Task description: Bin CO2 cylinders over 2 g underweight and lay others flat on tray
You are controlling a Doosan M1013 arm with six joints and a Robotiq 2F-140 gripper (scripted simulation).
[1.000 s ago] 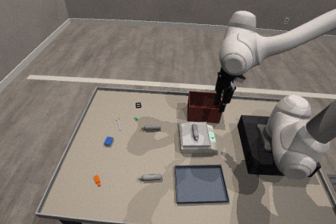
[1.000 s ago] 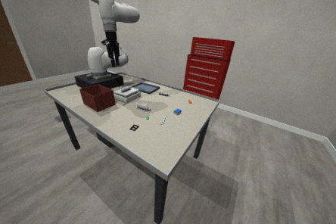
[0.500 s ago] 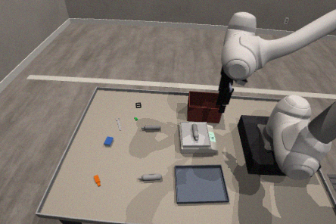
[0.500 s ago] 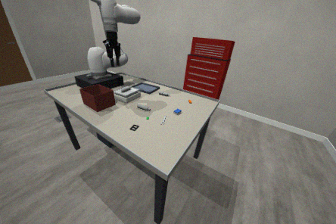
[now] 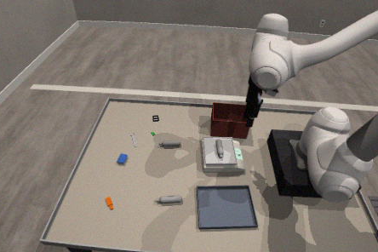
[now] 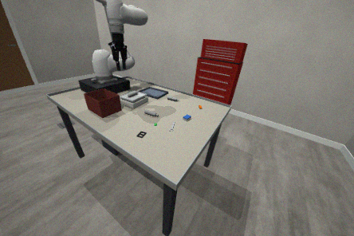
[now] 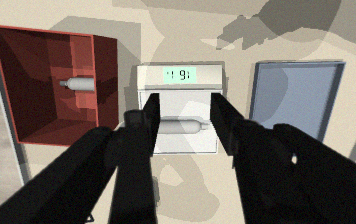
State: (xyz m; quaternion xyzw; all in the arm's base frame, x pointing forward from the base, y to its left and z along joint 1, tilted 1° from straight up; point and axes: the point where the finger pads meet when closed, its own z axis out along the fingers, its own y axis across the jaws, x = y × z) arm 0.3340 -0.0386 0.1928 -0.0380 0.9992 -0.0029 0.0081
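Right now my hand is 230 mm above the scale plate, 100 mm short of it and 10 mm to the right of it. From my hand the other things lie so: blue-grey tray 280 mm to the left, 280 mm below, 80 mm ahead; red scrap bin 250 mm below, 220 mm to the right, 30 mm ahead; white scale 250 mm below, 90 mm ahead, 10 mm to the left.
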